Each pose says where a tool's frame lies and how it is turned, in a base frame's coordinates. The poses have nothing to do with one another.
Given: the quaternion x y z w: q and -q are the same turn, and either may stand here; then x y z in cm.
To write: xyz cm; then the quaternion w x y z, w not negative. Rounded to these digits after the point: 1 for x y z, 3 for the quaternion.
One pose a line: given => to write
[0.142, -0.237, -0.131, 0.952, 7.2, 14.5, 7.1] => [7.2, 14.5, 7.1, 0.952, 0.142, -0.237, -0.131]
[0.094, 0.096, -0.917, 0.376, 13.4, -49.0, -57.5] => [13.4, -49.0, -57.5, 0.376, 0.094, 0.096, -0.917]
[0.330, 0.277, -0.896, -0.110, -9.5, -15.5, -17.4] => [-9.5, -15.5, -17.4, 0.110, -0.330, -0.277, 0.896]
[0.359, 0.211, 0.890, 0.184, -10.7, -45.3, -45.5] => [-10.7, -45.3, -45.5, 0.184, 0.359, 0.211, 0.890]
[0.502, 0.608, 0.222, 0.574, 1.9, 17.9, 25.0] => [1.9, 17.9, 25.0, 0.574, 0.502, 0.608, 0.222]
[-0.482, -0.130, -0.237, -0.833, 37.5, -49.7, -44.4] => [37.5, -49.7, -44.4, 0.833, 0.482, 0.130, 0.237]
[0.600, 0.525, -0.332, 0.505, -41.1, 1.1, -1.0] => [-41.1, 1.1, -1.0, 0.505, 0.600, 0.525, -0.332]
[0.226, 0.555, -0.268, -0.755, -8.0, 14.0, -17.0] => [-8.0, 14.0, -17.0, 0.755, -0.226, -0.555, 0.268]
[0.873, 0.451, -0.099, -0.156, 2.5, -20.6, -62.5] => [2.5, -20.6, -62.5, 0.156, -0.873, -0.451, 0.099]
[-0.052, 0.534, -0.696, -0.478, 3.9, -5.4, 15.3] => [3.9, -5.4, 15.3, 0.478, 0.052, -0.534, 0.696]
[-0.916, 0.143, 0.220, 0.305, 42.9, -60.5, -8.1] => [42.9, -60.5, -8.1, 0.305, -0.916, 0.143, 0.220]
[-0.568, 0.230, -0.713, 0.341, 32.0, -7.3, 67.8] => [32.0, -7.3, 67.8, 0.341, -0.568, 0.230, -0.713]
